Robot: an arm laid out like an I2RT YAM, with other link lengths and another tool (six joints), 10 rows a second.
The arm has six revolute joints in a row. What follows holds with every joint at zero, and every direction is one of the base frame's. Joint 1 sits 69.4 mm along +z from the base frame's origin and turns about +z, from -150 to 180 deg. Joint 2 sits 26.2 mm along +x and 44.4 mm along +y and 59.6 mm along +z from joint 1 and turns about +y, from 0 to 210 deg. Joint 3 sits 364.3 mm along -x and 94.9 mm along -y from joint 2 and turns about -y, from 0 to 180 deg. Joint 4 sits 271.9 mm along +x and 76.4 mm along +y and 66.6 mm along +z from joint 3 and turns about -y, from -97 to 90 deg. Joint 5 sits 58.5 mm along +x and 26.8 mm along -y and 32 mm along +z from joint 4 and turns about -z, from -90 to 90 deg. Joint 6 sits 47 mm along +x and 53.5 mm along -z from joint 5 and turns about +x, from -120 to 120 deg. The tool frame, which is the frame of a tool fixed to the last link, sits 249 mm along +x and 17 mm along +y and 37 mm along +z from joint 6; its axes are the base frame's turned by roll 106.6, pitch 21.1 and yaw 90 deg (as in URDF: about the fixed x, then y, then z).
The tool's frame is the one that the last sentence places.
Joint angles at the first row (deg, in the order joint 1, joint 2, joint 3, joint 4, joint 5, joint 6):
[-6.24 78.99 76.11 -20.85 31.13 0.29]
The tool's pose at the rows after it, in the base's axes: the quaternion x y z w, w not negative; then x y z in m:
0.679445 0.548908 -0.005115 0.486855 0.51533 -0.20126 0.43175
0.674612 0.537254 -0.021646 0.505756 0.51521 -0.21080 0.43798
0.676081 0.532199 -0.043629 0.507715 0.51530 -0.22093 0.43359
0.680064 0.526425 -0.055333 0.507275 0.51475 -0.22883 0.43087
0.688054 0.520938 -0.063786 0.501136 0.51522 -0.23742 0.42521
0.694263 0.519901 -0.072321 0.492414 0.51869 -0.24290 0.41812
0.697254 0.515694 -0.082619 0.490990 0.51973 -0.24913 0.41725
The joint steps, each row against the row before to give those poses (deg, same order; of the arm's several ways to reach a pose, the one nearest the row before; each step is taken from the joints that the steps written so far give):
[0.04 0.26 -0.31 2.27 1.29 -1.76]
[-0.01 0.20 -1.15 3.53 2.37 -2.39]
[-0.20 1.07 0.10 0.52 2.00 -1.16]
[-0.31 0.75 0.25 0.09 1.19 -0.17]
[-0.52 1.12 0.74 -0.82 0.74 0.80]
[-0.23 1.50 1.30 -1.47 0.56 0.85]
[-0.19 1.00 0.99 -0.56 1.02 -0.05]

